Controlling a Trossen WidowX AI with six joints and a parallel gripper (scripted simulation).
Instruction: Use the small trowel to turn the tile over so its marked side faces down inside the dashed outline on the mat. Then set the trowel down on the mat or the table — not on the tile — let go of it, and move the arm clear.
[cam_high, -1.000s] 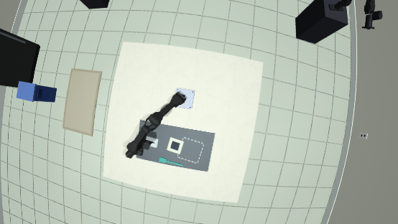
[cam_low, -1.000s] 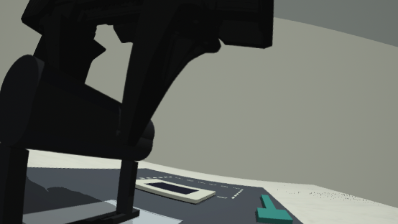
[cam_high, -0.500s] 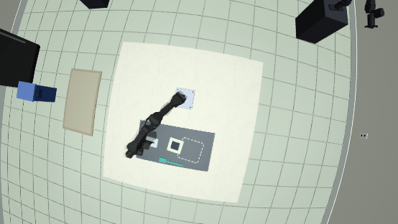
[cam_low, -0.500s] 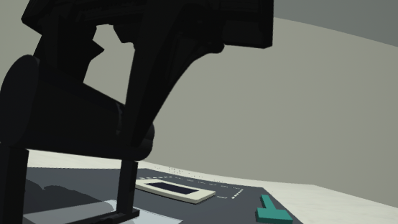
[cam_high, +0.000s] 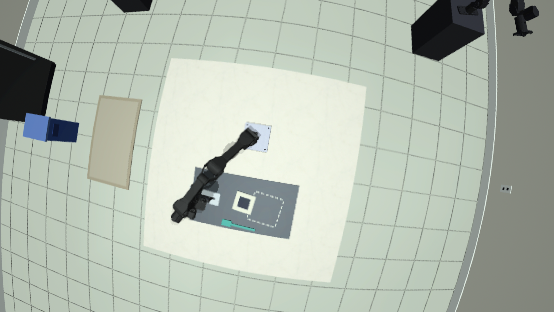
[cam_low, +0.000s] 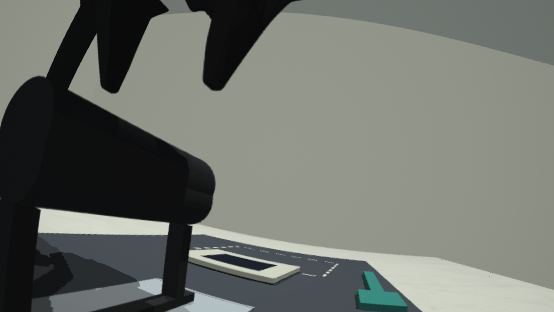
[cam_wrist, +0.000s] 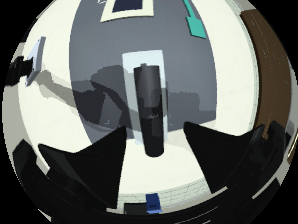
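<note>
Now: gripper tip 2 cm short of the dark mat, 24 cm to the right of it and 13 cm above it. Round my gripper tip: teal trowel: 15 cm ahead, 21 cm to the left, 10 cm below; tile: 1 cm ahead, 25 cm to the left, 10 cm below.
</note>
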